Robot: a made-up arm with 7 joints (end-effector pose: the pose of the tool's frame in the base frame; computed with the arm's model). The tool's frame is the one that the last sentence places.
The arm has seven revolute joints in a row. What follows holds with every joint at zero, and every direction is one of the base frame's.
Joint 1 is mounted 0.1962 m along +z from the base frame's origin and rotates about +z.
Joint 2 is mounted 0.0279 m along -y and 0.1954 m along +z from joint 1 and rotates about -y.
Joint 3 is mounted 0.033 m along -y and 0.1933 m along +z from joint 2 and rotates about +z.
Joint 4 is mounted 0.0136 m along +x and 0.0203 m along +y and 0.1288 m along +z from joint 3 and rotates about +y.
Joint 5 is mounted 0.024 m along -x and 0.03 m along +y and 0.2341 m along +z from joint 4 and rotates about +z.
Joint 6 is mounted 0.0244 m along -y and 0.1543 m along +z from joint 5 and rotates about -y.
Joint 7 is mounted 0.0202 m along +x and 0.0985 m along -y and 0.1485 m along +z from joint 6 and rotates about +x.
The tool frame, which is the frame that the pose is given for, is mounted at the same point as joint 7; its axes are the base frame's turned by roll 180, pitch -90 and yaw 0 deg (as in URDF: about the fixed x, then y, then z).
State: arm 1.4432 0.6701 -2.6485 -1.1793 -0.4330 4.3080 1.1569
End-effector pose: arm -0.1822 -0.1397 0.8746 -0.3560 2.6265 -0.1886
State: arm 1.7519 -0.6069 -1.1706 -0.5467 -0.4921 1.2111 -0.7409
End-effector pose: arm -0.3400 0.1672 0.9794 -0.3859 0.3459 2.5373
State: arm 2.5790 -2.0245 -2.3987 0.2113 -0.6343 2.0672 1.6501
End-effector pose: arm -0.4837 0.3101 -0.0137 0.9433 -2.4204 -0.9262
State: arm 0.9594 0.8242 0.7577 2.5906 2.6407 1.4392 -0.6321
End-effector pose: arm -0.0009 0.1242 0.3137 -1.8106 0.0173 -0.1383
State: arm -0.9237 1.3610 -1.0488 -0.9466 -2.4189 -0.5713 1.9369
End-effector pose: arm 0.0266 0.6448 0.3130 2.1830 -0.6719 0.5437
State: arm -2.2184 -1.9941 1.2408 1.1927 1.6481 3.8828 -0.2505
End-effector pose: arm 0.0163 -0.4164 0.2923 -0.5859 -2.0202 -1.1678
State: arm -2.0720 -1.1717 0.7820 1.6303 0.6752 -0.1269 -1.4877
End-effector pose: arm 0.1013 -0.4501 0.1047 -1.4809 0.0588 -1.3188
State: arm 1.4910 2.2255 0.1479 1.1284 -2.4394 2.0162 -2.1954
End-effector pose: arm -0.2634 -0.5235 0.3371 0.7151 -0.4534 -0.1965
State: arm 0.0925 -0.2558 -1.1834 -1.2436 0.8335 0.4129 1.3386
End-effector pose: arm -0.1293 0.3475 0.9652 -1.2192 -0.3889 -2.2492
